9 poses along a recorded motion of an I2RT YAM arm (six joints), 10 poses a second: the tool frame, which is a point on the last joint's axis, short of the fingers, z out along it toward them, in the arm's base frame.
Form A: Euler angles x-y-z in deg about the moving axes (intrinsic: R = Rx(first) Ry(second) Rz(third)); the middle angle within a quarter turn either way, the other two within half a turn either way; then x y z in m.
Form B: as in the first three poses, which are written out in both.
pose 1, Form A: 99.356, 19.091, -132.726, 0.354, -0.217, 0.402
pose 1, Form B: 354, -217, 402, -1.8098, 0.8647, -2.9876
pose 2, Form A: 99.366, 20.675, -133.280, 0.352, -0.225, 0.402
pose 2, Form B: 352, -225, 402, -1.8063, 0.8598, -2.9561
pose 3, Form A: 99.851, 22.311, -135.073, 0.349, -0.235, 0.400
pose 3, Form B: 349, -235, 400, -1.8091, 0.8357, -2.9252
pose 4, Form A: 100.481, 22.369, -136.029, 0.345, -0.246, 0.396
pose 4, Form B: 345, -246, 396, -1.8205, 0.8220, -2.9299
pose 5, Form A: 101.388, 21.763, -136.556, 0.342, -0.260, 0.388
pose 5, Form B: 342, -260, 388, -1.8413, 0.8143, -2.9538
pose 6, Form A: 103.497, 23.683, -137.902, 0.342, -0.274, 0.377
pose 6, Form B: 342, -274, 377, -1.8846, 0.8059, -2.9478
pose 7, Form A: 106.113, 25.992, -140.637, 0.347, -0.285, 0.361
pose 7, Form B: 347, -285, 361, -1.9294, 0.7801, -2.9297
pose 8, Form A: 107.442, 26.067, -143.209, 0.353, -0.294, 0.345
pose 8, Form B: 353, -294, 345, -1.9453, 0.7435, -2.9278
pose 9, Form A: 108.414, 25.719, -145.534, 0.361, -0.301, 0.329
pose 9, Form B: 361, -301, 329, -1.9546, 0.7075, -2.9285
